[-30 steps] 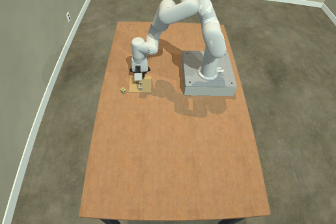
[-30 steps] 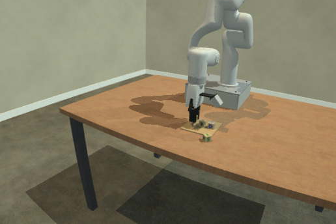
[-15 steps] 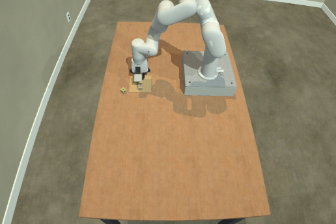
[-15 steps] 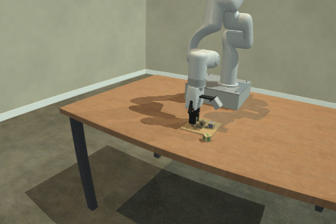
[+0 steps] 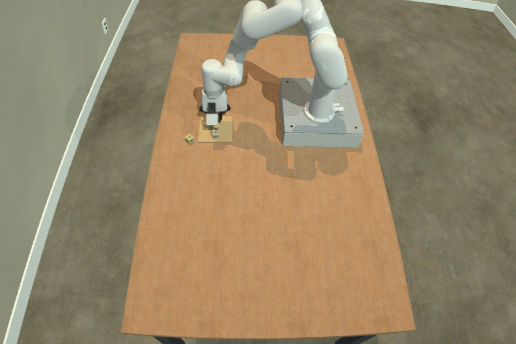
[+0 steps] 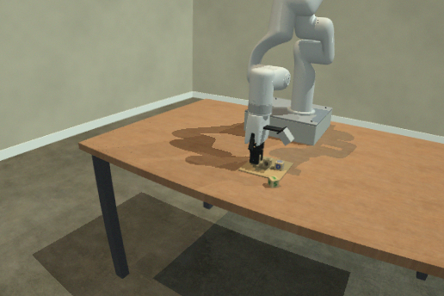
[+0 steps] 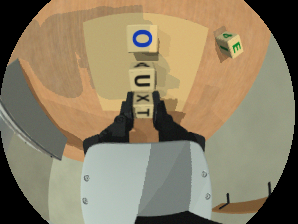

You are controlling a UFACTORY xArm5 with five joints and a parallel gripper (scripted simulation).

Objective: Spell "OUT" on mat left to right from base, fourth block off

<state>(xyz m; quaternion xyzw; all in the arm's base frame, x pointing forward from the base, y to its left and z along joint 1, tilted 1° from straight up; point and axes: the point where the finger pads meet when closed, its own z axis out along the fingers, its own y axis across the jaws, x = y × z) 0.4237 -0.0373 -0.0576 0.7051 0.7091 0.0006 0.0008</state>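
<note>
Now: the U block 4 cm to the left of my hand and 1 cm below it. From my hand the other things lie so: tan mat: 4 cm to the left, 3 cm below.
</note>
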